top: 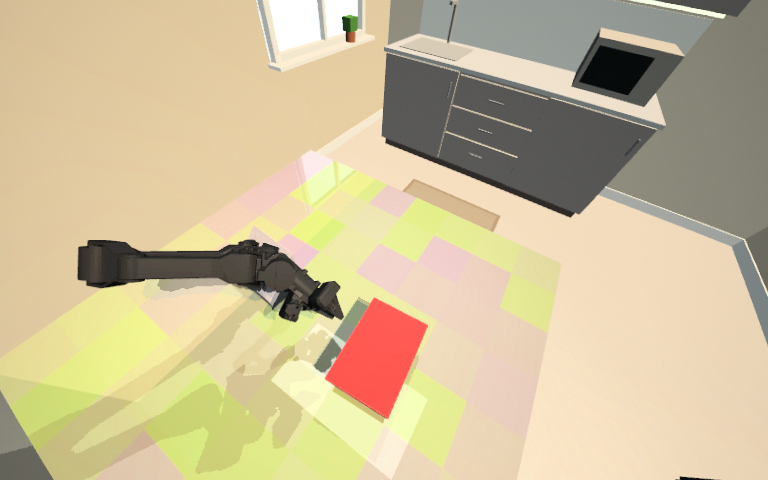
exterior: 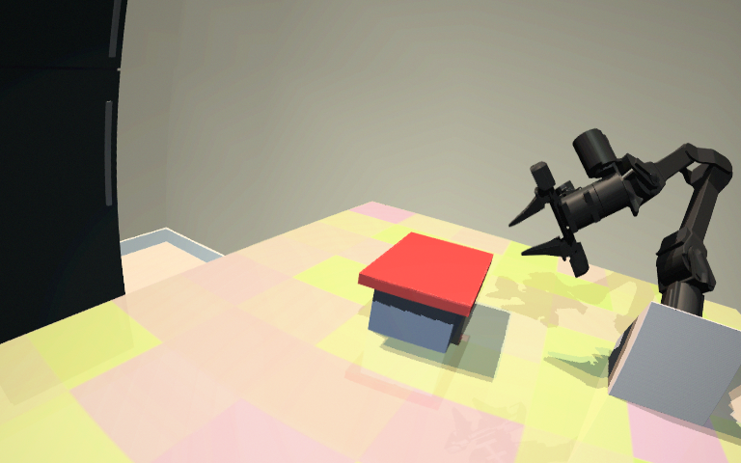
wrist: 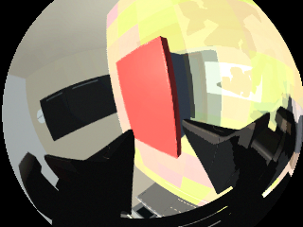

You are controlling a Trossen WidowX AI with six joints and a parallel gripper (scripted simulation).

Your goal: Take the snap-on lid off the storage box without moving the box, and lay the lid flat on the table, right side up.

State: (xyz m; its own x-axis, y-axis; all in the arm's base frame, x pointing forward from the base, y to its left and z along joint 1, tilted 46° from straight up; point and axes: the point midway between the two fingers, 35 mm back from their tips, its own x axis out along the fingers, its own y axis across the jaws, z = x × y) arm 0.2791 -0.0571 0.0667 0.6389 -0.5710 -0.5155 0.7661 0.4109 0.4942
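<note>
My gripper tip is 12 cm short of the red lid and 8 cm above it. Round my gripper tip: storage box (12 cm below, 12 cm ahead).
</note>
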